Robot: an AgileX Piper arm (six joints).
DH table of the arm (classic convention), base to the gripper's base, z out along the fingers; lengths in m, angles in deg. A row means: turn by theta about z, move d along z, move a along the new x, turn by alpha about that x. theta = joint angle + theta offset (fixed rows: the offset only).
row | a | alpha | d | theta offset
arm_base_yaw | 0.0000 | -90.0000 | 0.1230 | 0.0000
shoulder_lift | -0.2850 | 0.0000 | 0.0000 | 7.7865
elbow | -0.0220 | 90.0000 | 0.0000 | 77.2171
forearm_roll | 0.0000 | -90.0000 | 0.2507 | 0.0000
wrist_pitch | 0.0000 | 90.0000 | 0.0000 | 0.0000
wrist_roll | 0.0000 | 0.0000 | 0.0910 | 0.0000
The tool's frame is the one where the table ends.
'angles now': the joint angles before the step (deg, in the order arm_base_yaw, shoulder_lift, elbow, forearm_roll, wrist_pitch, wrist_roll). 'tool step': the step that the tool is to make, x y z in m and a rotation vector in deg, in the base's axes. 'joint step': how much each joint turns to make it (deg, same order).
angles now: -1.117, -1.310, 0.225, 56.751, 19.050, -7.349
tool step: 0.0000, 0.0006, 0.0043, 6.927, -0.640, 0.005
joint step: 0.055, 0.026, -0.108, 6.825, -0.896, 0.072
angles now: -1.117, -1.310, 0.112, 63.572, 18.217, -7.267
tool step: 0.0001, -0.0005, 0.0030, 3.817, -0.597, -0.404
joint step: 0.026, 0.010, -0.118, 3.846, -0.940, -0.092
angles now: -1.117, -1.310, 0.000, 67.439, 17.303, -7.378
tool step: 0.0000, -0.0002, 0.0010, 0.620, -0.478, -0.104
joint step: 0.070, -0.026, -0.007, 1.620, -0.385, -1.061
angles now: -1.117, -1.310, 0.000, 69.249, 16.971, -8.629
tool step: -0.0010, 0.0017, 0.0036, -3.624, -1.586, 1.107
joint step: 0.075, 0.023, -0.621, 1.272, 0.988, -4.951
